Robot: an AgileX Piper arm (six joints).
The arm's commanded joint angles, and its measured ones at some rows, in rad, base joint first. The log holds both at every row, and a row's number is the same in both.
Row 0, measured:
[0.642, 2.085, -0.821, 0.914, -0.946, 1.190]
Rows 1 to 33, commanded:
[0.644, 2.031, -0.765, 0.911, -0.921, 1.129]
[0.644, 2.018, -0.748, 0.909, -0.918, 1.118]
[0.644, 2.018, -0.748, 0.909, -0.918, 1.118]
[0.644, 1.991, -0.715, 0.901, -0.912, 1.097]
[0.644, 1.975, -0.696, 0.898, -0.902, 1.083]
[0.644, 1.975, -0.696, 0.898, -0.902, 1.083]
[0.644, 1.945, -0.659, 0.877, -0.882, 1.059]
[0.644, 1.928, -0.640, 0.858, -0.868, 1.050]
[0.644, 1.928, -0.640, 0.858, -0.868, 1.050]
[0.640, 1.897, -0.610, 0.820, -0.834, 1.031]
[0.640, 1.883, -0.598, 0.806, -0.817, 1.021]
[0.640, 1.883, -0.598, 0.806, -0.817, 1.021]
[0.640, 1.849, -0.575, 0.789, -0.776, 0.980]
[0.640, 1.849, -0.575, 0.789, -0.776, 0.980]
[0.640, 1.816, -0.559, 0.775, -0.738, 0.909]
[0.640, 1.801, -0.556, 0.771, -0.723, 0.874]
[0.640, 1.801, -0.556, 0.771, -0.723, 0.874]
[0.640, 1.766, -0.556, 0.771, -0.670, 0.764]
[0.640, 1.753, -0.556, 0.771, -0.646, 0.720]
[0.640, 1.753, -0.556, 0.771, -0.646, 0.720]
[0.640, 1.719, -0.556, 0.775, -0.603, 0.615]
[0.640, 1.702, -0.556, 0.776, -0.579, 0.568]
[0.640, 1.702, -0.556, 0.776, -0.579, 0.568]
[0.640, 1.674, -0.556, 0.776, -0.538, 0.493]
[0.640, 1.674, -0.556, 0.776, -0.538, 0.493]
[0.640, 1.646, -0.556, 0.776, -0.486, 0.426]
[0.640, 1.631, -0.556, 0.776, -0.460, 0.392]
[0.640, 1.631, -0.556, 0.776, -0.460, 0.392]
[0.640, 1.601, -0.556, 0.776, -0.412, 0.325]
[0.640, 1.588, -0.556, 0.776, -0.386, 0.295]
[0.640, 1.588, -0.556, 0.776, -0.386, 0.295]
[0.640, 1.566, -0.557, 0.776, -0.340, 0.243]
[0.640, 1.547, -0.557, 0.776, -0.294, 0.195]
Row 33, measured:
[0.642, 1.581, -0.556, 0.783, -0.359, 0.278]
